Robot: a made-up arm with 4 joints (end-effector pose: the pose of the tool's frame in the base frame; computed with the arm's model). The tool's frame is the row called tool.
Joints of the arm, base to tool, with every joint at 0 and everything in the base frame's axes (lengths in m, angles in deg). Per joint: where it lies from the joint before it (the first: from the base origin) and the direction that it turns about. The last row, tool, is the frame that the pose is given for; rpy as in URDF.
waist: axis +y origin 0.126 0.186 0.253
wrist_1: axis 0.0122 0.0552 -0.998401 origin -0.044 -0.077 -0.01
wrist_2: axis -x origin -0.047 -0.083 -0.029
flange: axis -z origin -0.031 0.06 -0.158
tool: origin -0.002 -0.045 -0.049 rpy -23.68 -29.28 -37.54
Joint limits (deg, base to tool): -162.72..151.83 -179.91..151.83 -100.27..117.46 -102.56..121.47
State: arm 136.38 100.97 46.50 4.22
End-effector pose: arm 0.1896 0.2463 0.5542 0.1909 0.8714 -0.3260 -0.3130
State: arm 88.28 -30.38 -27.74 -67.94
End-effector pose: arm -0.0814 0.1336 0.3422 0.8310 0.3811 0.3809 0.1380
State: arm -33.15 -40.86 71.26 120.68
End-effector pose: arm 0.2599 -0.1563 0.1207 0.0766 0.1212 -0.5528 -0.8209
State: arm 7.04 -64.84 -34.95 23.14
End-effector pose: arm -0.0193 0.0467 0.0658 0.9973 -0.0540 0.0502 0.0033
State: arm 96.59 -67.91 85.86 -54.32
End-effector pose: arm 0.0278 -0.0372 0.0530 0.6385 0.0054 -0.1215 0.7600
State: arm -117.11 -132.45 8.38 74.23
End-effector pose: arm 0.2992 0.0820 0.4540 0.1691 -0.1061 -0.9796 -0.0226
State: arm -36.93 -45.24 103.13 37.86
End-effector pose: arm 0.2034 -0.1717 0.2942 0.0351 -0.3854 -0.8408 -0.3786
